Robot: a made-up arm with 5 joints. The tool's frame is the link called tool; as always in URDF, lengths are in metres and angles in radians. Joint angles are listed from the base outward.
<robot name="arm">
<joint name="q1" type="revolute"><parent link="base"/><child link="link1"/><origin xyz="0.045 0 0.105" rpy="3.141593 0 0"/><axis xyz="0 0 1"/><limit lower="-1.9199" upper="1.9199"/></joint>
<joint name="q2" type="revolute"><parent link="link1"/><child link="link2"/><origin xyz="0.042 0.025 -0.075" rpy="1.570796 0 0"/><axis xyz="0 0 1"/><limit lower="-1.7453" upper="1.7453"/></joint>
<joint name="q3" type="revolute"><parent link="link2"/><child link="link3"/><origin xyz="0.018 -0.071 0" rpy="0 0 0"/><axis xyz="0 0 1"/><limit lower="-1.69" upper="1.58"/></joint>
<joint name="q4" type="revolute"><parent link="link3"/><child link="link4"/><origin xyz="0.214 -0.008 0" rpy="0 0 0"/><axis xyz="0 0 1"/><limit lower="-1.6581" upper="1.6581"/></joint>
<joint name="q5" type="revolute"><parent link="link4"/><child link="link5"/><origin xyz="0.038 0 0.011" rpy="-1.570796 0 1.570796"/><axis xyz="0 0 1"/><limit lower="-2.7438" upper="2.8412"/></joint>
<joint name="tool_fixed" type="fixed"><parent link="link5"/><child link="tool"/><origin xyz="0 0 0" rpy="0 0 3.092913"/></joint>
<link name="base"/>
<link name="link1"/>
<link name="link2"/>
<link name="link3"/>
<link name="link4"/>
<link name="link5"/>
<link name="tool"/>
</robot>
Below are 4 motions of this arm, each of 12 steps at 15 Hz.
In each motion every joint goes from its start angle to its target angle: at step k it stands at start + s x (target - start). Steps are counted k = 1, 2, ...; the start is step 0. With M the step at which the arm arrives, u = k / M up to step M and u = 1 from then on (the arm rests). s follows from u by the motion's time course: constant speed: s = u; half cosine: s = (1 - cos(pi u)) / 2; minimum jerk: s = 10 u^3 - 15 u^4 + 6 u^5.
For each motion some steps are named. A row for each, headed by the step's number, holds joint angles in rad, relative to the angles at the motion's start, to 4 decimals.
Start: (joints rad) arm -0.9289 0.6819 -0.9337 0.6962 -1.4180
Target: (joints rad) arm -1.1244 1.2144 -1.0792 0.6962 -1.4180
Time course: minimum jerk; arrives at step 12
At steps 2, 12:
2: -0.0069 0.0189 -0.0052 0.0000 0.0000
12: -0.1955 0.5325 -0.1455 0.0000 0.0000

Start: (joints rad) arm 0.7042 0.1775 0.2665 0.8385 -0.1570
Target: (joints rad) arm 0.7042 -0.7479 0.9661 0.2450 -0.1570
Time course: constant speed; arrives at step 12
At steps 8, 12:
8: 0.0000 -0.6169 0.4664 -0.3957 0.0000
12: 0.0000 -0.9254 0.6996 -0.5935 0.0000

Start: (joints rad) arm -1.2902 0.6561 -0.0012 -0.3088 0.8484
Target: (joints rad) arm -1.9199 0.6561 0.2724 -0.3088 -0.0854
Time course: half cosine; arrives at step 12
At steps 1, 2, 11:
1: -0.0107 0.0000 0.0047 0.0000 -0.0159
2: -0.0422 0.0000 0.0183 0.0000 -0.0626
11: -0.6190 0.0000 0.2689 0.0000 -0.9179

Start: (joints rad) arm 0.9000 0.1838 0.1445 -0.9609 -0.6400
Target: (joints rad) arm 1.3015 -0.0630 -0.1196 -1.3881 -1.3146
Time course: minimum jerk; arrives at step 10
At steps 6, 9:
6: 0.2740 -0.1685 -0.1803 -0.2916 -0.4605
9: 0.3981 -0.2447 -0.2618 -0.4235 -0.6688

